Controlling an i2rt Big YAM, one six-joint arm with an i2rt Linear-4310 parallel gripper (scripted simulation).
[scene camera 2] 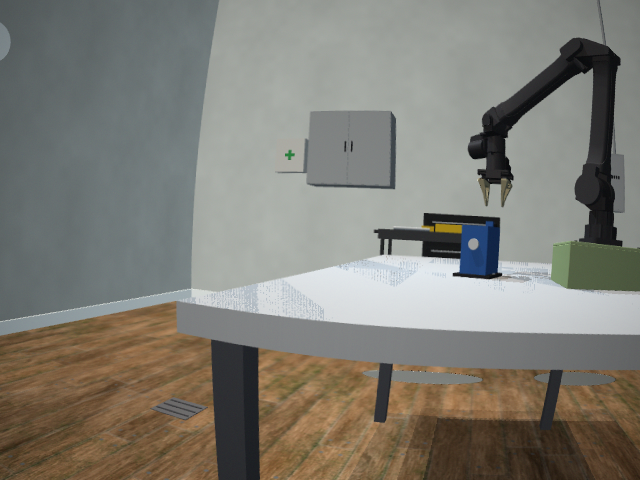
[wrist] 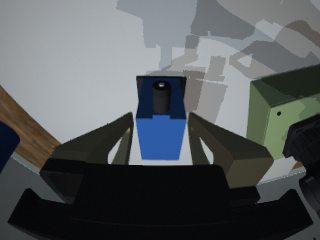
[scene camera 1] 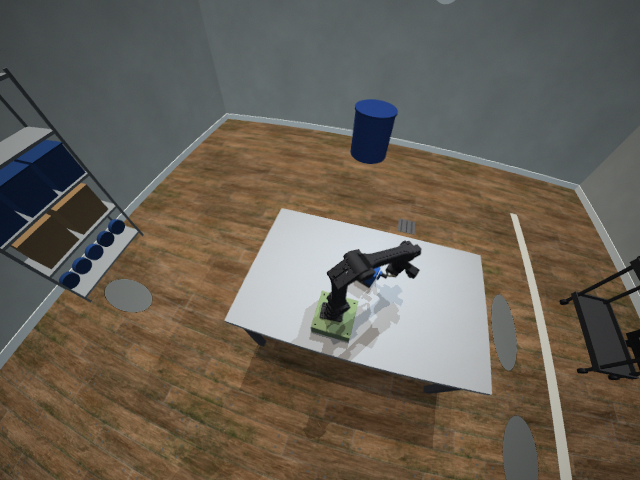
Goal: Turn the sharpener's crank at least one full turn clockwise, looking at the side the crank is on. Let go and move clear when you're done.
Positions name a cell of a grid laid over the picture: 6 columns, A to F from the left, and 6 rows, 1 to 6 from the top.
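Blue sharpener (wrist: C4) visible. The gripper (scene camera 2: E3) visible, in the wrist view (wrist: D3) too.
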